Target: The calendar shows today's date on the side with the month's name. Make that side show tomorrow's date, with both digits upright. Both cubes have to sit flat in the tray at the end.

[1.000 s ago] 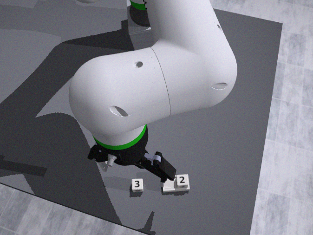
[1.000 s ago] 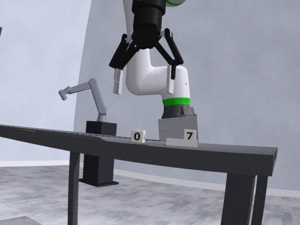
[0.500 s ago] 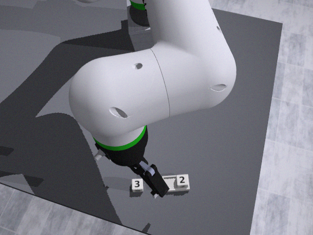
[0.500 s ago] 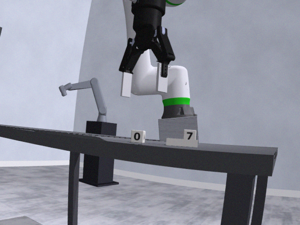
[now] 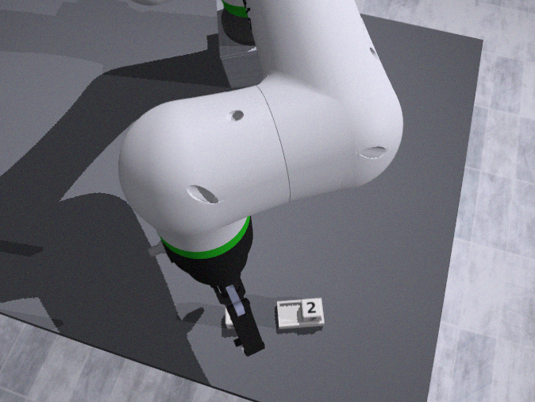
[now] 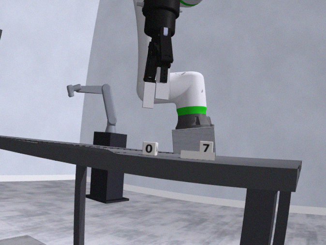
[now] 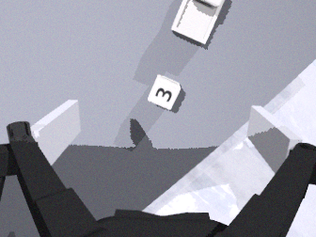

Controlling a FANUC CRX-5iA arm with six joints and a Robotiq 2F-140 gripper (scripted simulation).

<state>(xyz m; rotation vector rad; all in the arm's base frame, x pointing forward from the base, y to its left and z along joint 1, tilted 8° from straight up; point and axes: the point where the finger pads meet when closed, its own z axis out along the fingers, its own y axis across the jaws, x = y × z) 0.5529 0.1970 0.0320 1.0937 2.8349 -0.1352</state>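
Now: hand 110 mm above the cube. The rest, counted from my hand: tray 120 mm below, 100 mm to the left, 50 mm behind.
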